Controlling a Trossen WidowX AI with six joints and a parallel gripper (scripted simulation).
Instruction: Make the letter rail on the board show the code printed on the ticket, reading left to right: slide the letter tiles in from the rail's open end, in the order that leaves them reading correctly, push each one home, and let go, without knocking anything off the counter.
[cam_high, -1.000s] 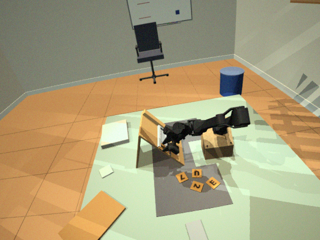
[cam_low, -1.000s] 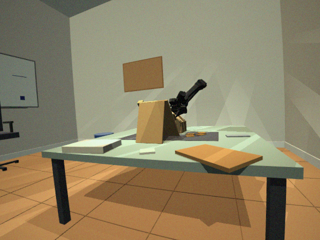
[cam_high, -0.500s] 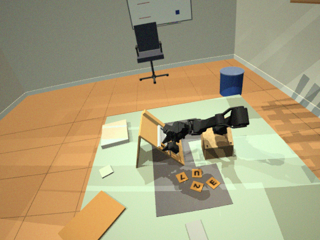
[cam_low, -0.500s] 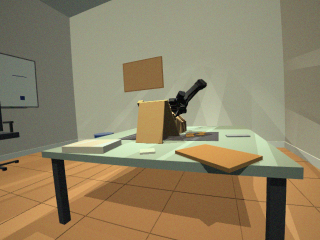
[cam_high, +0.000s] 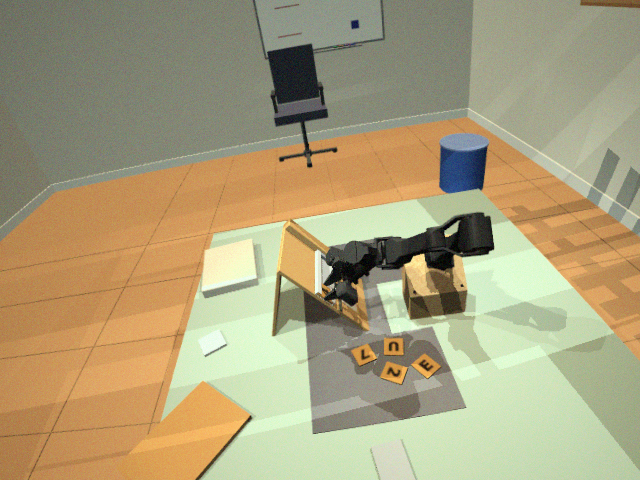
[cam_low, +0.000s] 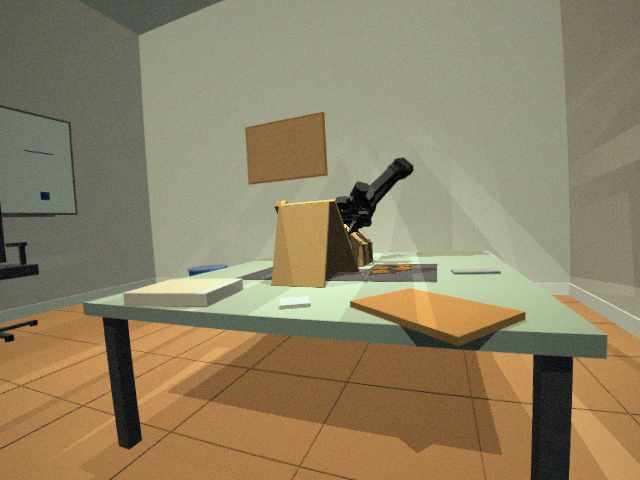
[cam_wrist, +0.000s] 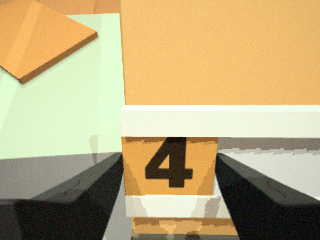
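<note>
The white ticket is 6 cm behind my gripper tip, 6 cm to the right of it and 9 cm below it. From my gripper tip the other things lie so: orange panel: 38 cm ahead, 35 cm to the left, 15 cm below; then grey mat: 14 cm behind, 7 cm to the right, 16 cm below; then grey slab: 13 cm behind, 45 cm to the left, 16 cm below.
</note>
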